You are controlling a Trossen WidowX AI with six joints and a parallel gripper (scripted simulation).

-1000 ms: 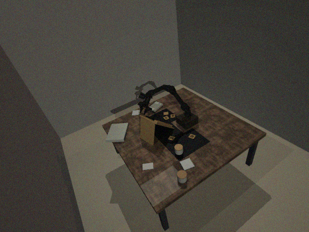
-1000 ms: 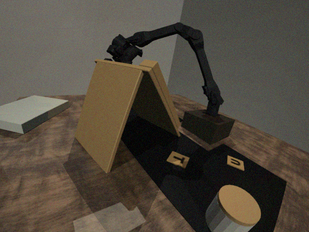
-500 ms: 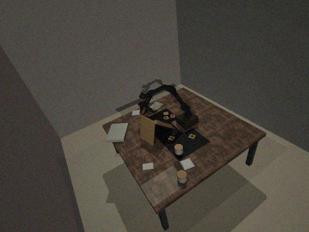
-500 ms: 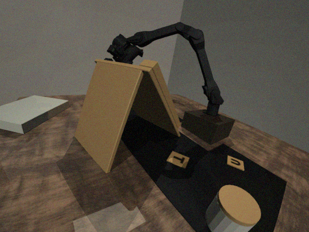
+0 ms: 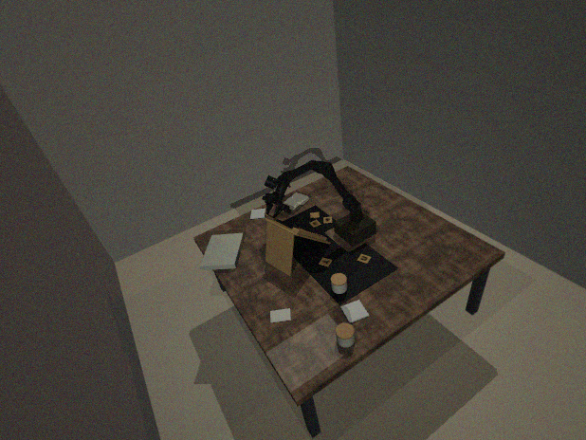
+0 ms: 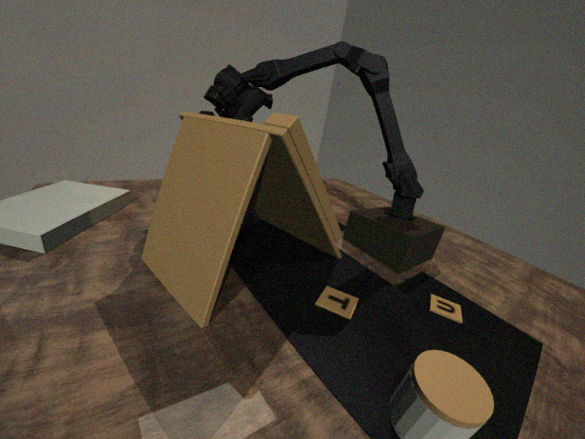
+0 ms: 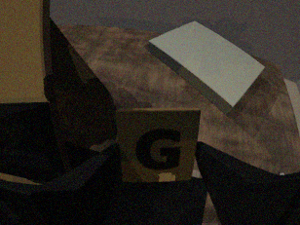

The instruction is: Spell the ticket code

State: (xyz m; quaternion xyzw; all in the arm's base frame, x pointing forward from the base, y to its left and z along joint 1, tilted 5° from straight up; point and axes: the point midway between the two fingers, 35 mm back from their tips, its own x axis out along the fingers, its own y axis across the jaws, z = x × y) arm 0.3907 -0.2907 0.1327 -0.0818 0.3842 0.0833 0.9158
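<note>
The white ticket lies 140 mm to the left of my gripper tip, 100 mm behind it and 80 mm below it. Also, from my gripper tip: tan tile marked g: right at my gripper tip; white box: 310 mm ahead, 150 mm below, 100 mm to the right; black mat: 290 mm to the left, 210 mm behind, 170 mm below.
</note>
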